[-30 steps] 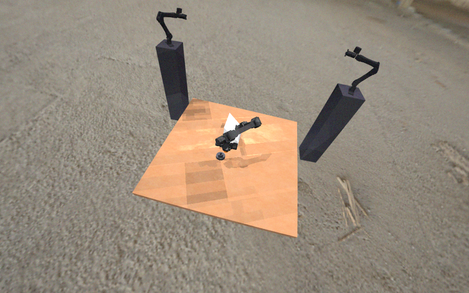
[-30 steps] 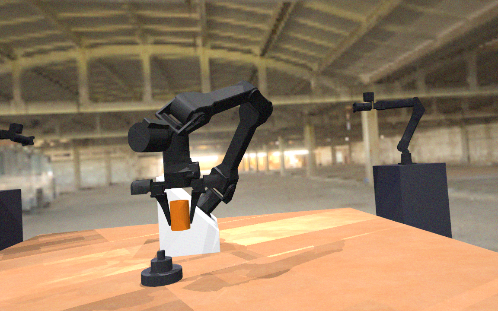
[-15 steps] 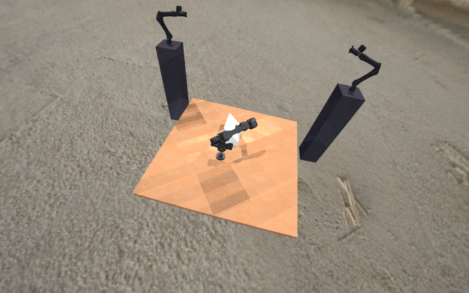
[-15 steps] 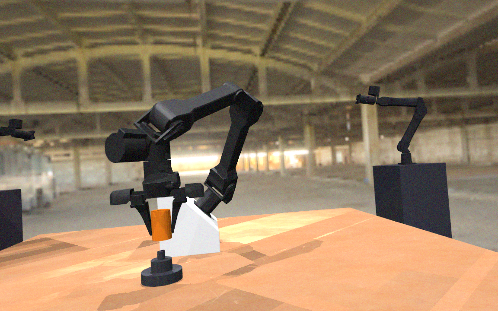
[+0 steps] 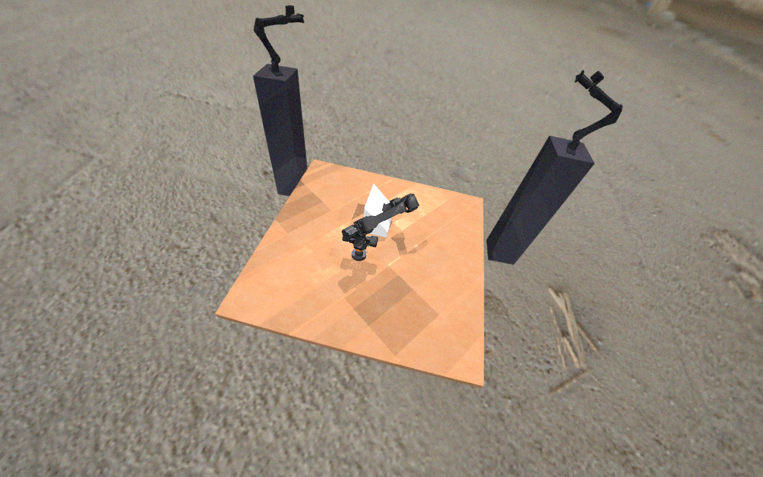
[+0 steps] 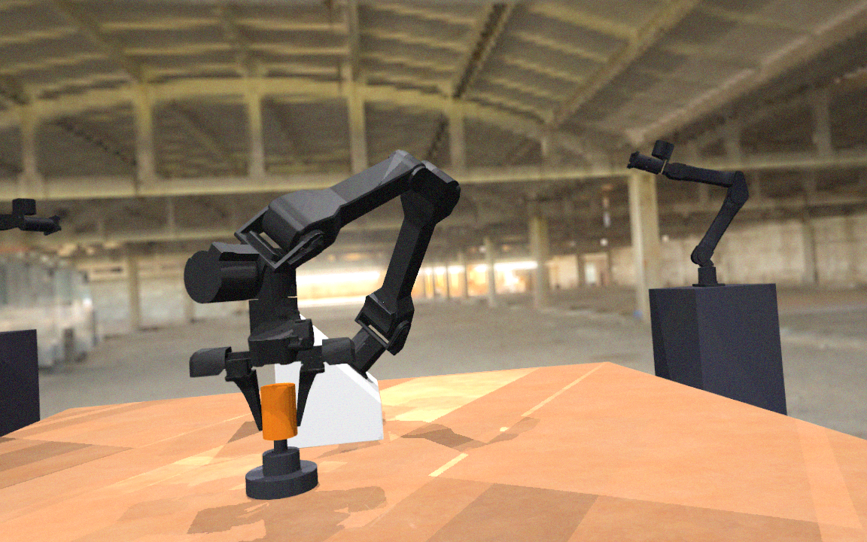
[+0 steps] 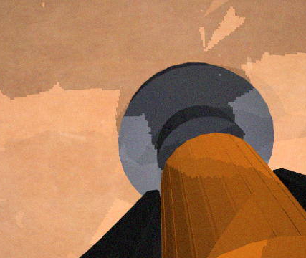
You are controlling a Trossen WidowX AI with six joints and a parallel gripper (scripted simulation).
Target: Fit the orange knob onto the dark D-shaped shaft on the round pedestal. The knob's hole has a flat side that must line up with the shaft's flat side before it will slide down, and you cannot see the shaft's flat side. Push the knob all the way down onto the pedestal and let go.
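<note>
Now: gripper tip 2 cm below the knob. The rest, counted from my gripper tip: pedestal (4 cm below).
</note>
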